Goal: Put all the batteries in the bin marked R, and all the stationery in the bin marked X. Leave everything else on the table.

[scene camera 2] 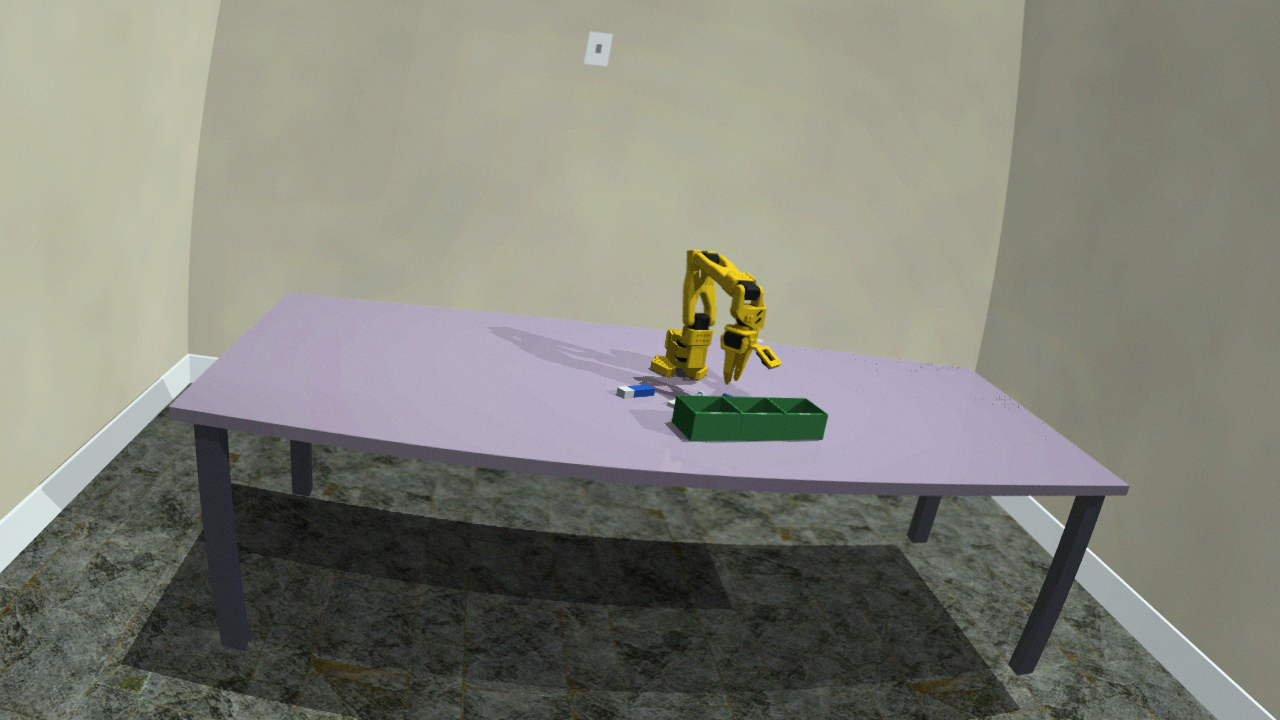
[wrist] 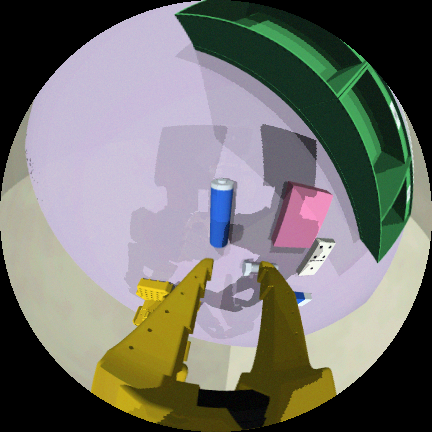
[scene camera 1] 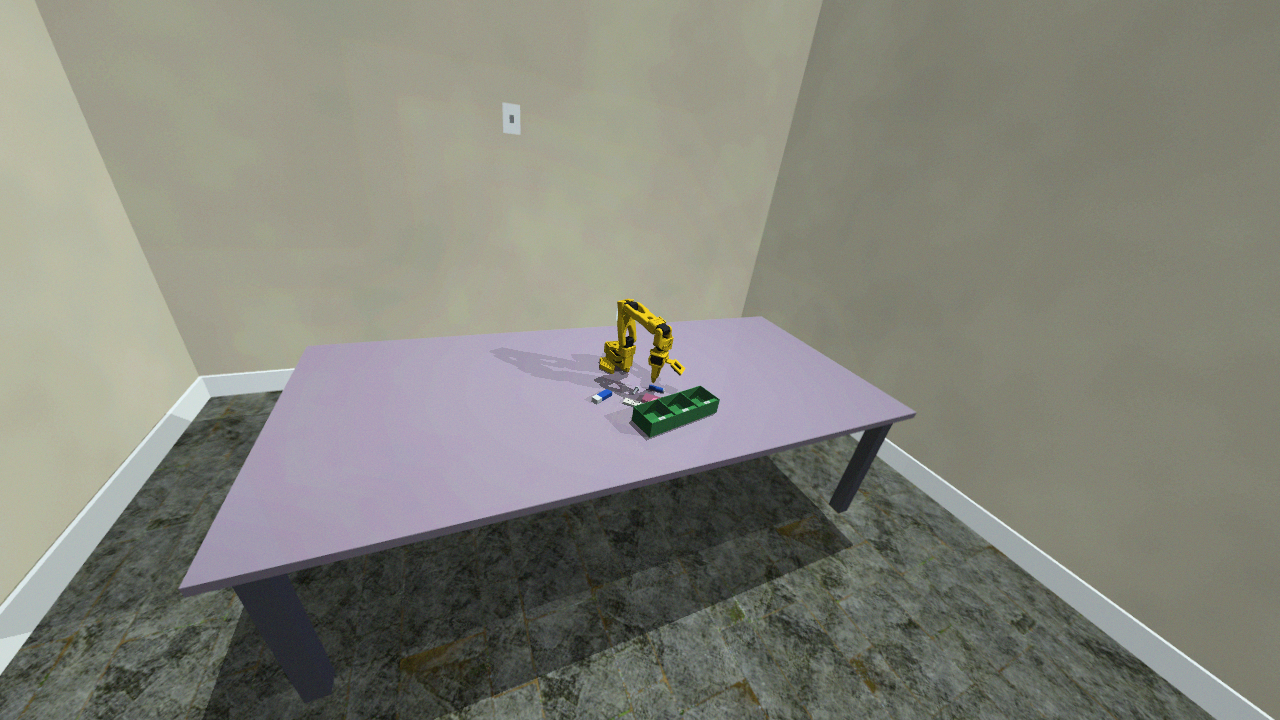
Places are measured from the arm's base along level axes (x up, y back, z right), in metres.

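Pixels of known places: hand at its tool point: (scene camera 2: 735, 378) (wrist: 212, 266) (scene camera 1: 656, 377); arm's base at its link origin: (scene camera 2: 680, 374) (scene camera 1: 617, 369).
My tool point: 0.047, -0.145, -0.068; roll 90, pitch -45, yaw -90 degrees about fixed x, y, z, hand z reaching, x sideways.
Note:
Ahead of a thing's pixels: the offset from my tool point to its middle, as dx, dy, dz. Level surfaces: height alone.
A blue battery with a white end @(-0.040, -0.005, -0.006) (scene camera 1: 656, 388) (scene camera 2: 727, 395) (wrist: 220, 217) lies on the table, past my jaw tips in the wrist view. A blue-and-white eraser @(-0.040, -0.004, +0.175) (scene camera 1: 602, 395) (scene camera 2: 636, 391) (wrist: 301, 298) lies on the table, partly hidden by the right jaw in the wrist view. A pink block @(-0.042, -0.054, +0.036) (scene camera 1: 649, 397) (wrist: 300, 220) lies near the green three-compartment bin tray @(-0.024, -0.141, -0.001) (scene camera 1: 684, 417) (scene camera 2: 760, 427) (wrist: 300, 95). White labels show at the tray's far side; I cannot read their letters. My gripper (scene camera 1: 655, 379) (scene camera 2: 732, 379) (wrist: 237, 263) is open, with an empty V-shaped gap, above the table.
A white domino @(-0.043, -0.053, +0.099) (scene camera 1: 631, 402) (scene camera 2: 671, 403) (wrist: 316, 257) lies between the pink block and the eraser. A pale bolt @(-0.041, +0.001, +0.066) (scene camera 1: 636, 389) (scene camera 2: 700, 394) (wrist: 248, 268) lies partly behind the right jaw tip in the wrist view. The arm's base stands behind these things on the lilac table @(dx -0.047) (scene camera 1: 402, 447) (scene camera 2: 402, 385).

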